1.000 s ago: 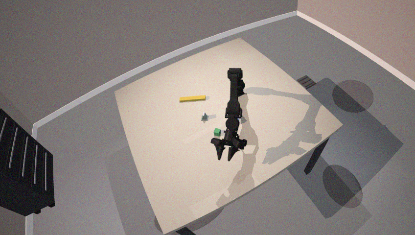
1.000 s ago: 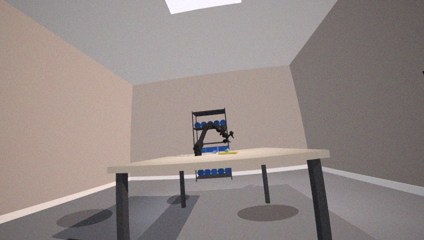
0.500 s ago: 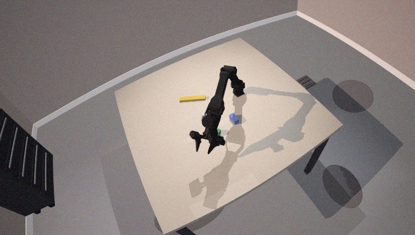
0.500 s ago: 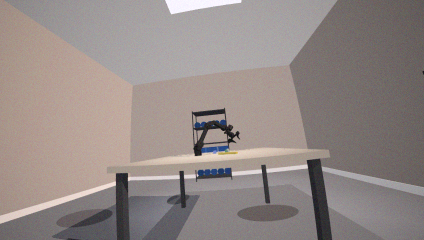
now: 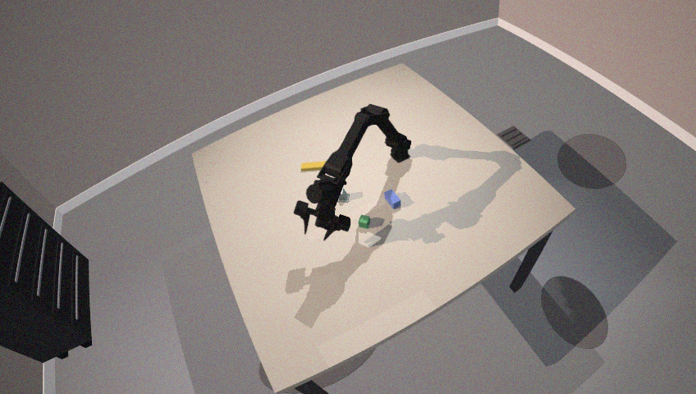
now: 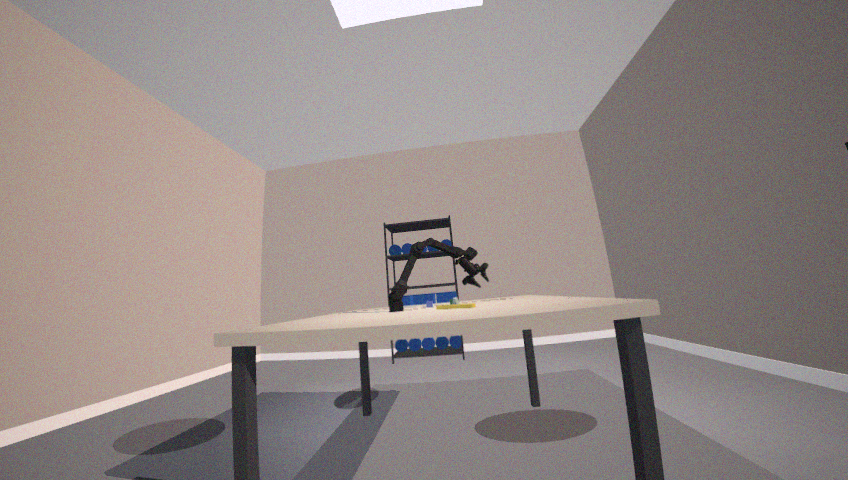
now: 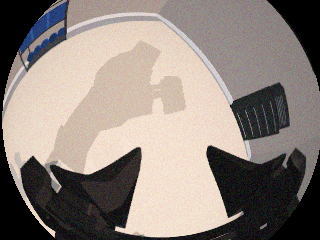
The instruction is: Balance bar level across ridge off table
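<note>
My gripper tip is 190 mm past the yellow bar, 380 mm to the left of it and 90 mm above it. The rest, counted from my gripper tip: green cube 190 mm behind, 20 mm to the right, 90 mm below; blue block 330 mm behind, 60 mm to the right, 90 mm below.
</note>
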